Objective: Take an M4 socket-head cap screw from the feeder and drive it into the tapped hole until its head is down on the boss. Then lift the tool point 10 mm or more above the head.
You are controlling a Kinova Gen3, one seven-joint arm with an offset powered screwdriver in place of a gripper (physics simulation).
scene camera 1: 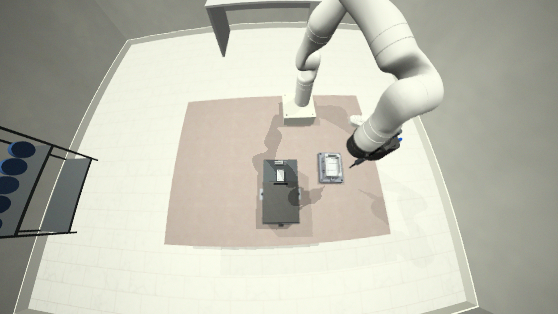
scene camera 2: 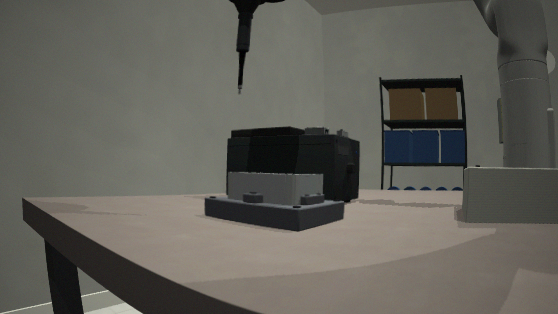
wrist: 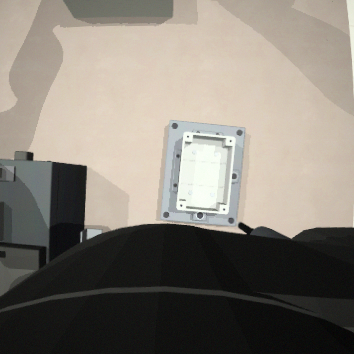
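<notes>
My screwdriver tool [scene camera 1: 351, 167] [scene camera 2: 239, 92] [wrist: 241, 225] points down, with a small light-grey piece at its tip that looks like the screw. In scene camera 2 the tip hangs in the air, well above the housing. In the wrist view the dark nose end shows by the near right corner of the grey base plate [scene camera 1: 321, 179] [scene camera 2: 260, 215] [wrist: 170, 200]. The open white housing [scene camera 1: 331, 166] [scene camera 2: 275, 187] [wrist: 202, 170] sits on that plate and has small holes at its corners. Which hole is the tapped one, I cannot tell. The dark screw feeder [scene camera 1: 281, 205] [scene camera 2: 265, 156] [wrist: 67, 205] stands beside the plate.
The pale arm base block [scene camera 1: 299, 120] [scene camera 2: 510, 196] [wrist: 120, 11] stands on the pinkish table [scene camera 1: 215, 175] [scene camera 2: 150, 240] [wrist: 115, 75], behind the housing. A shelf rack [scene camera 2: 422, 123] with brown and blue boxes stands in the background. The black tool body covers the lower part of the wrist view.
</notes>
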